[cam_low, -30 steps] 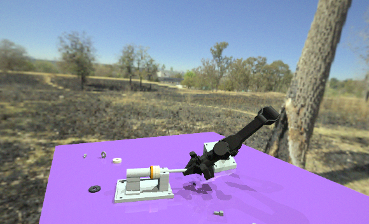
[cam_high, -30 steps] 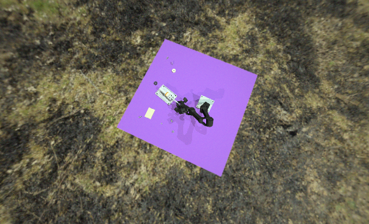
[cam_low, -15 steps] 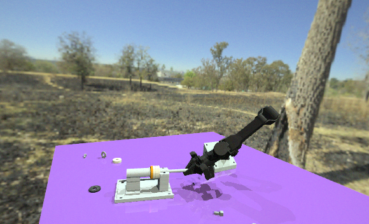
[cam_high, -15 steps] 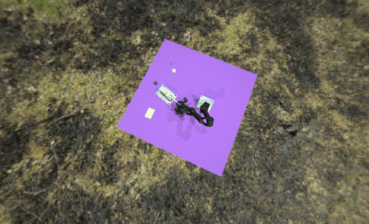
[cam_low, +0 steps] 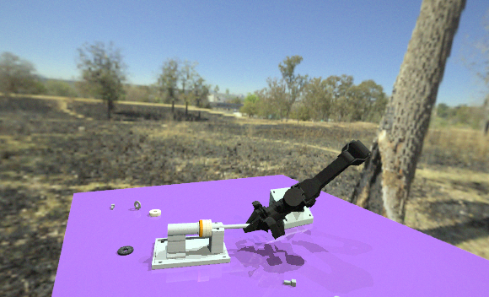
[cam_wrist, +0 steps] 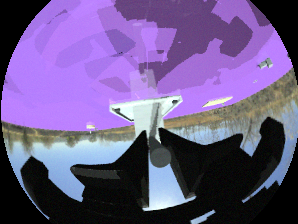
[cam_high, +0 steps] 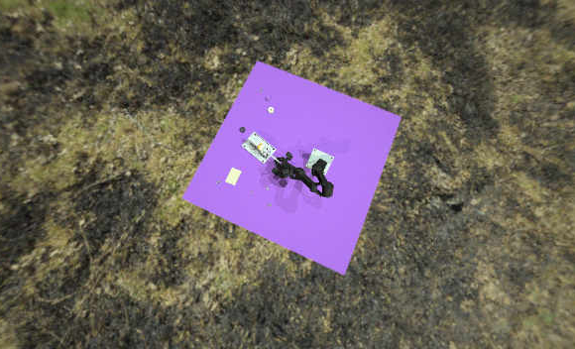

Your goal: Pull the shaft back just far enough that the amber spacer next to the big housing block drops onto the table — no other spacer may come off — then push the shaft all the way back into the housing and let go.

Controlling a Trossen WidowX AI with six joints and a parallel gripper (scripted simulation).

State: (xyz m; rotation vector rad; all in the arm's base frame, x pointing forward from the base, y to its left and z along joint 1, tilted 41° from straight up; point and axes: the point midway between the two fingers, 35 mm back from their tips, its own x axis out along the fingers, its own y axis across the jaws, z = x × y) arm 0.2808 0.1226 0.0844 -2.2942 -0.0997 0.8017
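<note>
Now: gripper tip 5 cm short of the steel shaft, 1 cm to the left of it and 2 cm below it. Also, from my gripper tip: black ring: 36 cm ahead, 8 cm to the right, 6 cm below; amber spacer: 14 cm ahead, 2 cm to the right, 2 cm above; pale yellow card: 21 cm ahead, 27 cm to the left, 6 cm below.
</note>
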